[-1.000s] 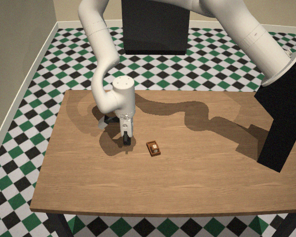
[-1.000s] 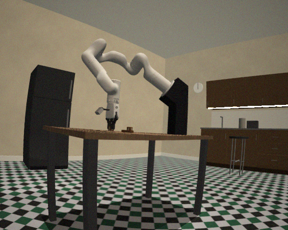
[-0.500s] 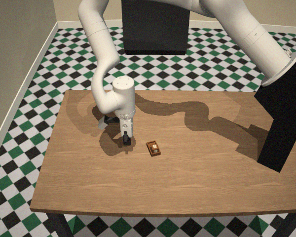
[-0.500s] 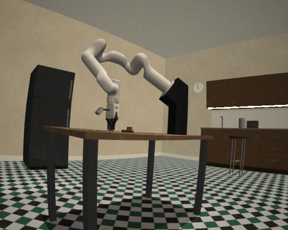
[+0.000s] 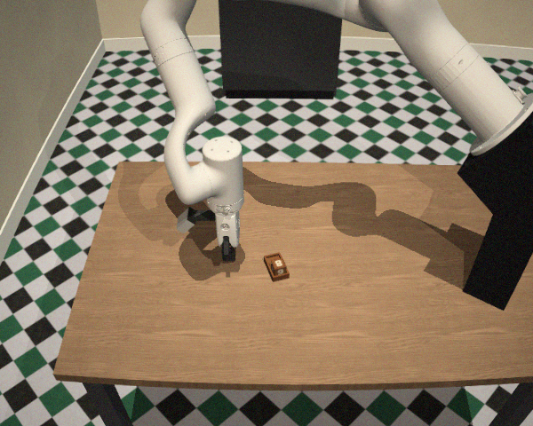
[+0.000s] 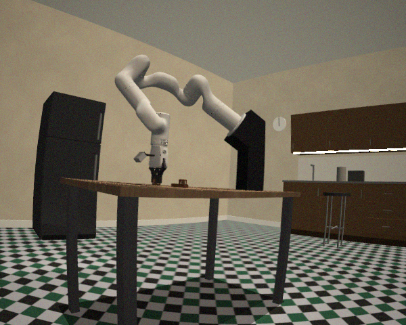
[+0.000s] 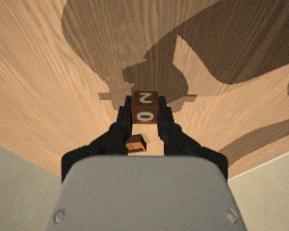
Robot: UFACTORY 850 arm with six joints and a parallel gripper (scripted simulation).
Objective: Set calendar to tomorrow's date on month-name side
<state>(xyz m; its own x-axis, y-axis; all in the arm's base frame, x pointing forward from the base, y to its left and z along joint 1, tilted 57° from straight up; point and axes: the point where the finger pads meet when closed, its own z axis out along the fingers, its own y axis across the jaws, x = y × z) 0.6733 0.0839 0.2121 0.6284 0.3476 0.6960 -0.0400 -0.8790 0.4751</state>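
The brown calendar cube lies 2 cm below my hand.
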